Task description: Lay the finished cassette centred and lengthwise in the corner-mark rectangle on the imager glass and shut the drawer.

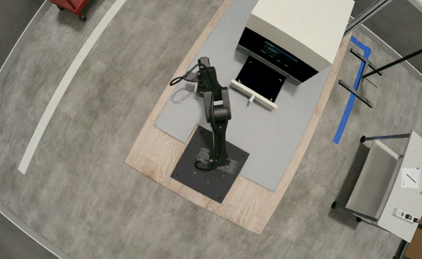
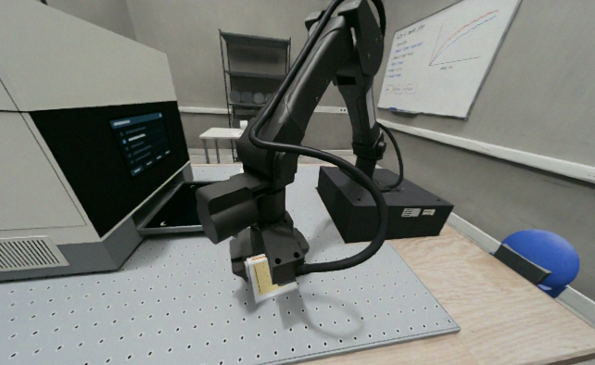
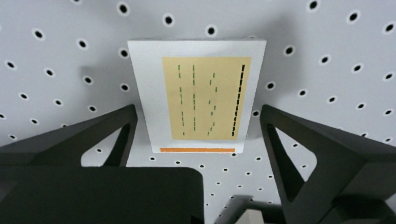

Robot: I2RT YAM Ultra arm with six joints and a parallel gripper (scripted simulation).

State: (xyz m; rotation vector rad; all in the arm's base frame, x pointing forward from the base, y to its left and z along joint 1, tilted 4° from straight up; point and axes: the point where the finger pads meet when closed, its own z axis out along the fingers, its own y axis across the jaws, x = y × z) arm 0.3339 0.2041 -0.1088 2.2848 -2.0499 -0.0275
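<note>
Right now my hand is 1 cm above the finished cassette. From my hand the other things lie so: drawer 27 cm to the right, 17 cm ahead, 4 cm above.
</note>
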